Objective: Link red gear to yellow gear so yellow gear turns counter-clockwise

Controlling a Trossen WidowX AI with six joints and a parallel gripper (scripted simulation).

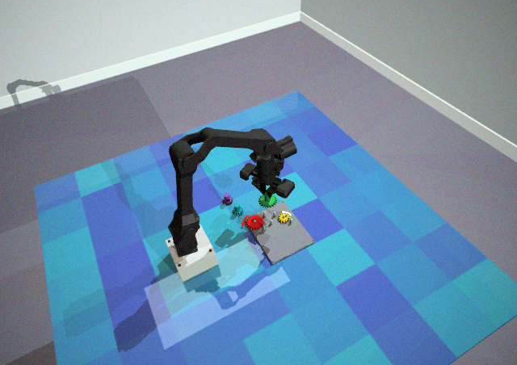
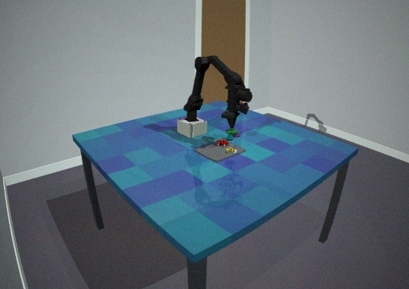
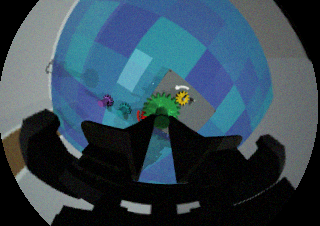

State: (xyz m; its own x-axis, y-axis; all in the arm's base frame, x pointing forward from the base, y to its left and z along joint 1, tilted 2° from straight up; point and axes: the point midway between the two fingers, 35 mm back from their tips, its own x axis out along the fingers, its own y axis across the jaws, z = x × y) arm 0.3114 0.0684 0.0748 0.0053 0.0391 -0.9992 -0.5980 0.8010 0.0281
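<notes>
My gripper tip is 4 cm short of the yellow gear, 4 cm to the left of it and 10 cm above it. The rest, counted from my gripper tip: green gear (1 cm below); then small teal gear (10 cm behind, 6 cm to the left, 10 cm below); then red gear (6 cm behind, 2 cm to the right, 10 cm below).
</notes>
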